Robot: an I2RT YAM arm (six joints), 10 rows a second.
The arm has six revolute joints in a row. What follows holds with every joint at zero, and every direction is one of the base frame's. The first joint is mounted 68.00 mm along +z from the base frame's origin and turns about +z. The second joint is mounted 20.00 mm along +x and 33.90 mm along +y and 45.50 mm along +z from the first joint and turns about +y. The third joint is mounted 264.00 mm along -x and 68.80 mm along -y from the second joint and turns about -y. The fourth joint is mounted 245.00 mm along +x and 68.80 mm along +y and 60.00 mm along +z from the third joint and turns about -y. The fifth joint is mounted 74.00 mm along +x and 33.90 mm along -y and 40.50 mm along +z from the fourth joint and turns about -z. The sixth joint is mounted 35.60 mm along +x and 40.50 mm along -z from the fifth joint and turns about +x. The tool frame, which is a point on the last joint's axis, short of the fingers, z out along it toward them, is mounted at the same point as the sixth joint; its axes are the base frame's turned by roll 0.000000, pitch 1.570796 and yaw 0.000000 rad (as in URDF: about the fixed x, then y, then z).
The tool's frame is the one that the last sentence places.
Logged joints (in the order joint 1, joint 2, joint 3, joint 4, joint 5, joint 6), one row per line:
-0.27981, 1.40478, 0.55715, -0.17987, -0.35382, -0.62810
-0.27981, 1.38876, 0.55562, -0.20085, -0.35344, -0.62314
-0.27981, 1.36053, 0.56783, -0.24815, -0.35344, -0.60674
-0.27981, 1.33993, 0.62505, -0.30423, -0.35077, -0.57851
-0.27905, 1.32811, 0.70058, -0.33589, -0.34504, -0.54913
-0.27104, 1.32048, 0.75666, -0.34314, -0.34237, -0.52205
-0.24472, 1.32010, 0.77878, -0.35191, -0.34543, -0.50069
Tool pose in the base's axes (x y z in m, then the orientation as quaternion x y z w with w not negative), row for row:
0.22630, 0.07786, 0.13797, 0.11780, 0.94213, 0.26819, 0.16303
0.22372, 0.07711, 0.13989, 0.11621, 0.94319, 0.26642, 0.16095
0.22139, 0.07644, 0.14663, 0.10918, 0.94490, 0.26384, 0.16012
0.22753, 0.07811, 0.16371, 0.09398, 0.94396, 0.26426, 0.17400
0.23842, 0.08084, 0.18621, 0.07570, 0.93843, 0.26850, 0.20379
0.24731, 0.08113, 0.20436, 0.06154, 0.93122, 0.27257, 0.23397
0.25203, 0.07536, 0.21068, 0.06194, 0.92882, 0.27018, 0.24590
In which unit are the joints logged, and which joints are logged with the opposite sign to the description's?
The joints are logged in radians. Opposite sign: joint 1, joint 6.
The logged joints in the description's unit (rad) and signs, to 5 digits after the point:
0.27981, 1.40478, 0.55715, -0.17987, -0.35382, 0.62810
0.27981, 1.38876, 0.55562, -0.20085, -0.35344, 0.62314
0.27981, 1.36053, 0.56783, -0.24815, -0.35344, 0.60674
0.27981, 1.33993, 0.62505, -0.30423, -0.35077, 0.57851
0.27905, 1.32811, 0.70058, -0.33589, -0.34504, 0.54913
0.27104, 1.32048, 0.75666, -0.34314, -0.34237, 0.52205
0.24472, 1.32010, 0.77878, -0.35191, -0.34543, 0.50069

